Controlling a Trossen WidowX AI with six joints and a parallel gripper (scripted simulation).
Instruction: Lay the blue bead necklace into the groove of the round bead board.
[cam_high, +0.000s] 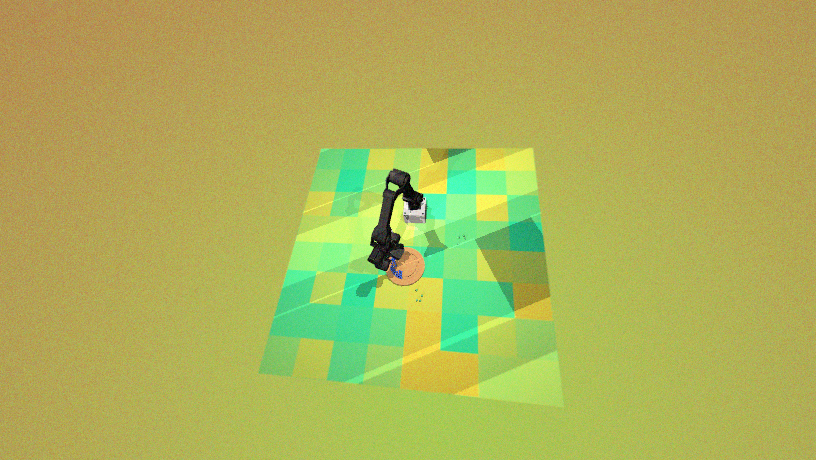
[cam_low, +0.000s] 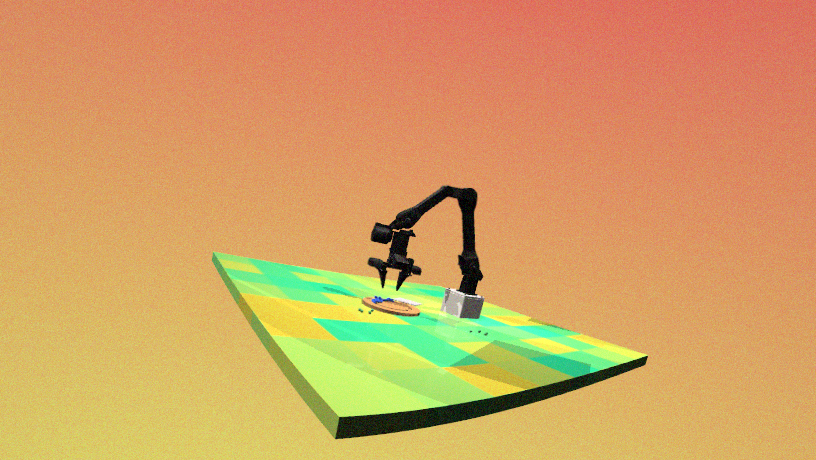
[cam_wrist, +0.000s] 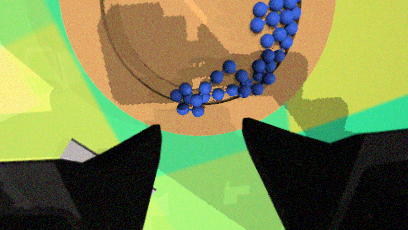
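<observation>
Right now the round bead board is 3 cm ahead of my gripper tip, 6 cm to the left of it and 4 cm below it. From my gripper tip the other things lie so: flat grey piece 14 cm behind, 4 cm to the right, 5 cm below.
</observation>
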